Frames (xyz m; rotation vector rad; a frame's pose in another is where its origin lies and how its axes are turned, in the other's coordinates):
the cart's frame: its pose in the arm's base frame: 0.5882 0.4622 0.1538 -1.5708 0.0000 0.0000
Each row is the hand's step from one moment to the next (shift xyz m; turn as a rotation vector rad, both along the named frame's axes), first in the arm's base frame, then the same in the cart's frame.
Working: the arm's base frame: its pose in the cart's frame: -0.5882 0.1538 -0.4622 1.5708 0.0000 0.0000

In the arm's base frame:
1: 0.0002 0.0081 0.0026 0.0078 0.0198 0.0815
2: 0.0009 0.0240 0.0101 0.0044 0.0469 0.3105
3: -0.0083 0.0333 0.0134 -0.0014 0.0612 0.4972
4: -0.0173 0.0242 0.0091 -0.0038 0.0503 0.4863
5: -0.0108 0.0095 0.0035 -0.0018 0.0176 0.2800
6: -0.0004 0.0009 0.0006 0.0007 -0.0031 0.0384
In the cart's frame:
1: 0.0002 -0.0026 0.0081 0.0078 -0.0815 0.0198
2: 0.0009 -0.0101 0.0240 0.0044 -0.3105 0.0469
3: -0.0083 -0.0134 0.0333 -0.0014 -0.4972 0.0612
4: -0.0173 -0.0091 0.0242 -0.0038 -0.4863 0.0503
5: -0.0108 -0.0035 0.0095 -0.0018 -0.2800 0.0176
6: -0.0004 -0.0006 0.0009 0.0007 -0.0384 -0.0031

